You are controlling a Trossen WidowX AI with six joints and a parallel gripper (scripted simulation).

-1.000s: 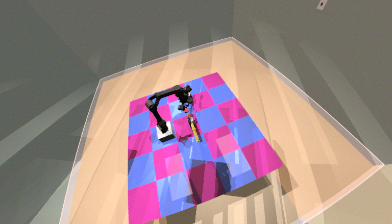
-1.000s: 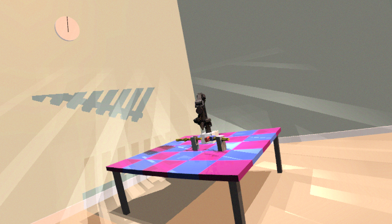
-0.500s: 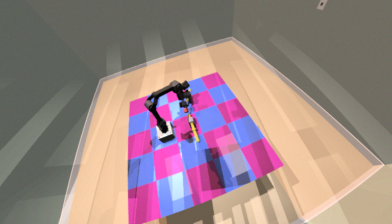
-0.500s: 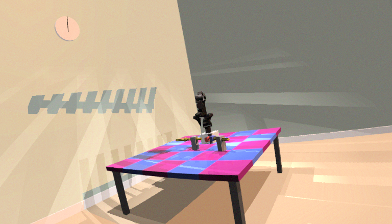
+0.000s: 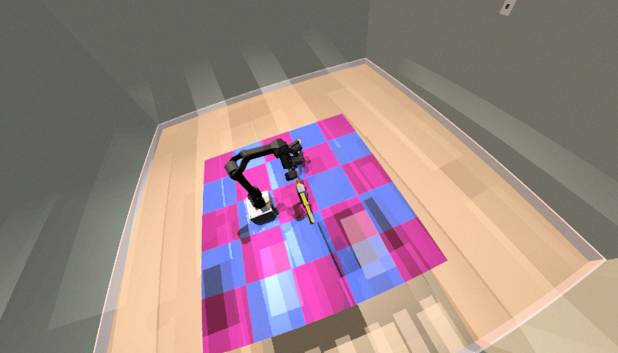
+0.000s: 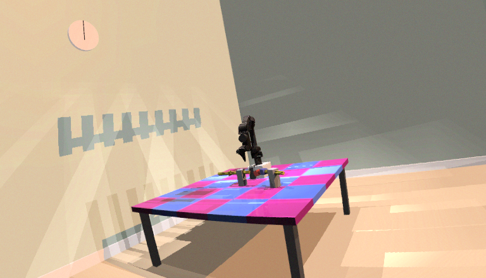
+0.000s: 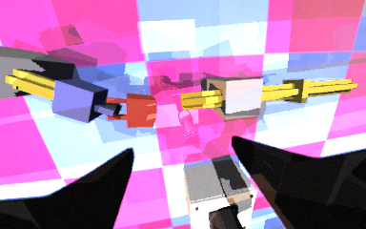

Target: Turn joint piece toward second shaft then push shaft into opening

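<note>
Right now the red-orange joint piece is 2 cm ahead of my gripper tip, 6 cm to the left of it and 9 cm below it.
</note>
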